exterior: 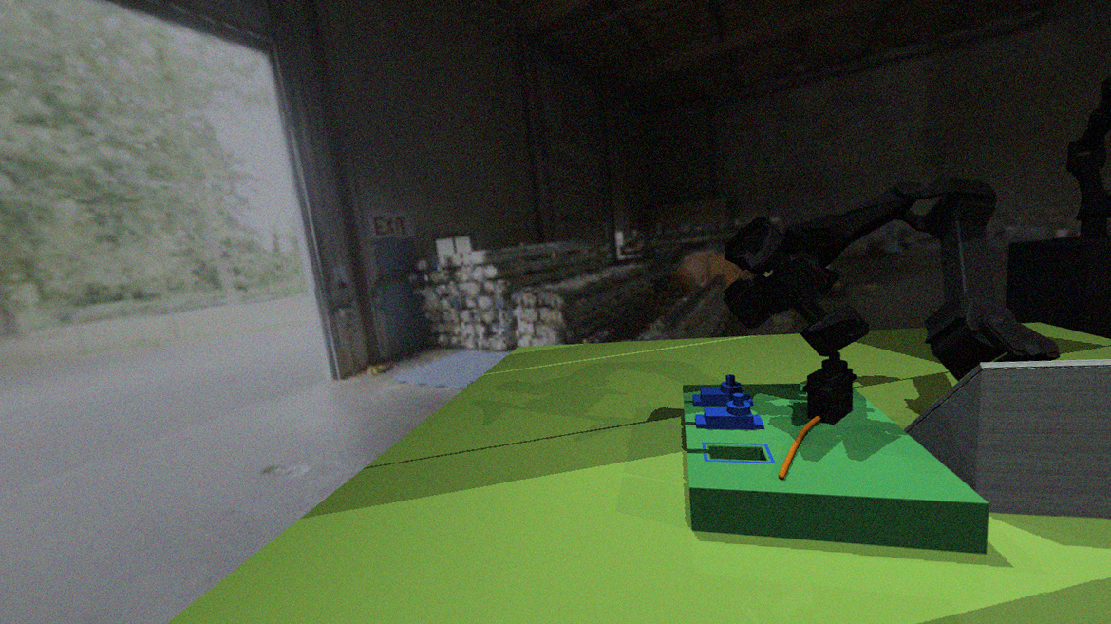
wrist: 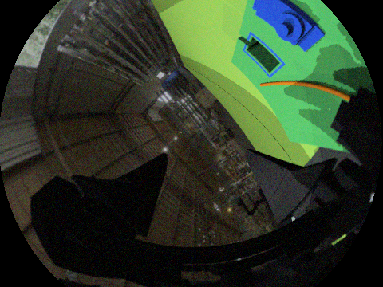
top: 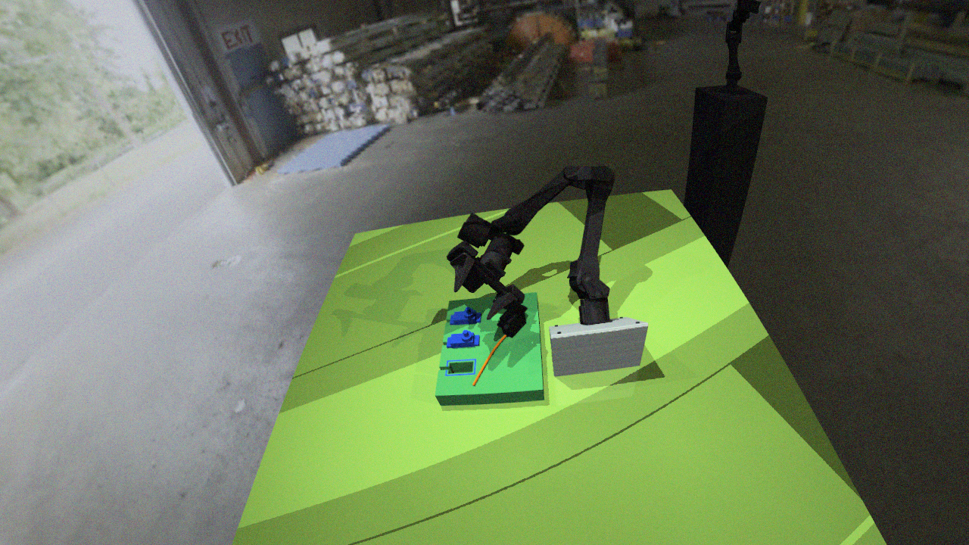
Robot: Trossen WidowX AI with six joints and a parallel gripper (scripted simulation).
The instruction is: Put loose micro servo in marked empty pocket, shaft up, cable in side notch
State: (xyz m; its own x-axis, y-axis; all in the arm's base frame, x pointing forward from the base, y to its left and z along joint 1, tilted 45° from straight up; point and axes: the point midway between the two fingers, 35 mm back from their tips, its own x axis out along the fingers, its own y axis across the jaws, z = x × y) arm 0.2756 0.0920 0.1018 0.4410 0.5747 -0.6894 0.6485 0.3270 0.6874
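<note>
My gripper tip is 19 cm above the green deck, 5 cm past it and 3 cm to the left of it.
</note>
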